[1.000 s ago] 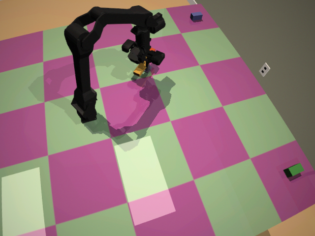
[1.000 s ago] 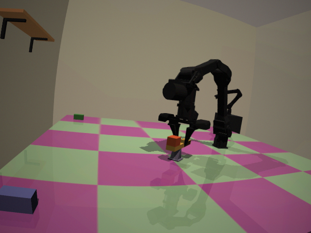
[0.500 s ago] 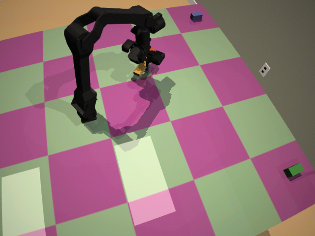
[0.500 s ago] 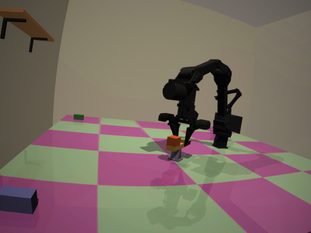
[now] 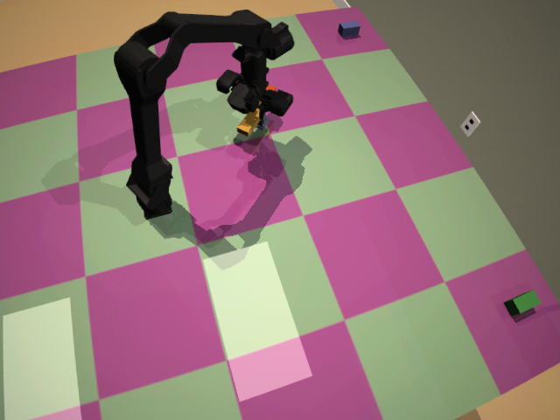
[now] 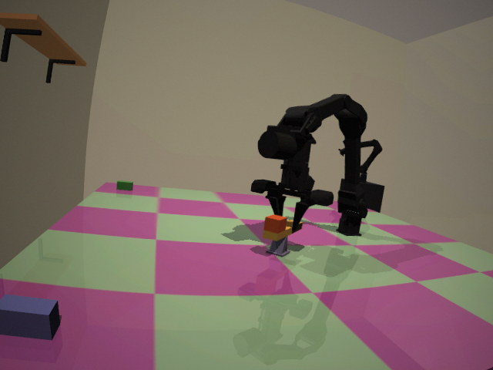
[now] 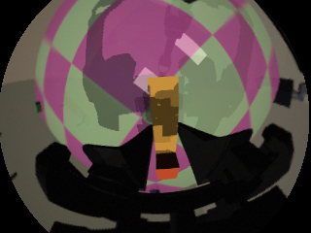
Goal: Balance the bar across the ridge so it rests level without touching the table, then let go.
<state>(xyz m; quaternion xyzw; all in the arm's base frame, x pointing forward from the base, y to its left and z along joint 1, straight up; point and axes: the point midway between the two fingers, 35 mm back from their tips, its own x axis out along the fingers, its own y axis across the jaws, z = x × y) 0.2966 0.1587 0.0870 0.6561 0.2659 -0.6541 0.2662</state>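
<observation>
My gripper tip is 30 mm short of the bar, 30 mm to the right of it and 10 mm below it. The rest, counted from my gripper tip: green block 440 mm ahead, 660 mm to the right, 40 mm below; blue block 440 mm ahead, 340 mm to the left, 40 mm below.
</observation>
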